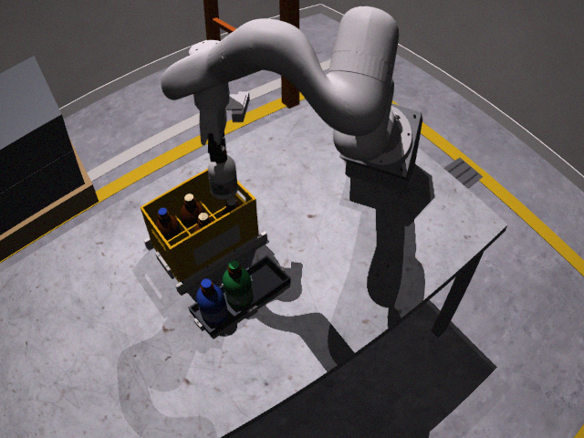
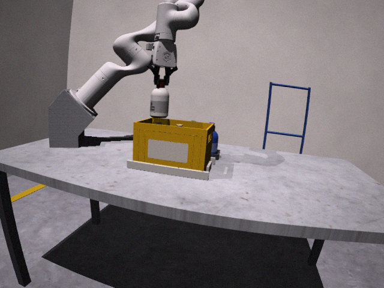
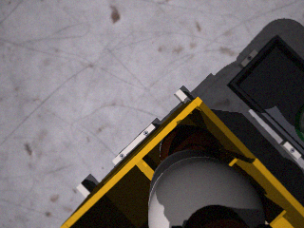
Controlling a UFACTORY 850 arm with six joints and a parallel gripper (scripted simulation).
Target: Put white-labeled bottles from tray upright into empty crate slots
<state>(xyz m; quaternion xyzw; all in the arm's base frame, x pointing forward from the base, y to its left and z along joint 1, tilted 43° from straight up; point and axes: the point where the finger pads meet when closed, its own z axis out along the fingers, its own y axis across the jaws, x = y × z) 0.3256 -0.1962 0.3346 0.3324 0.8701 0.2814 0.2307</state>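
My hand is 70 mm above the white-labeled bottle. From my hand the other things lie so: crate (80 mm ahead, 10 mm to the right, 250 mm below); green bottle (70 mm ahead, 210 mm to the left, 250 mm below); blue bottle (160 mm ahead, 230 mm to the left, 250 mm below).
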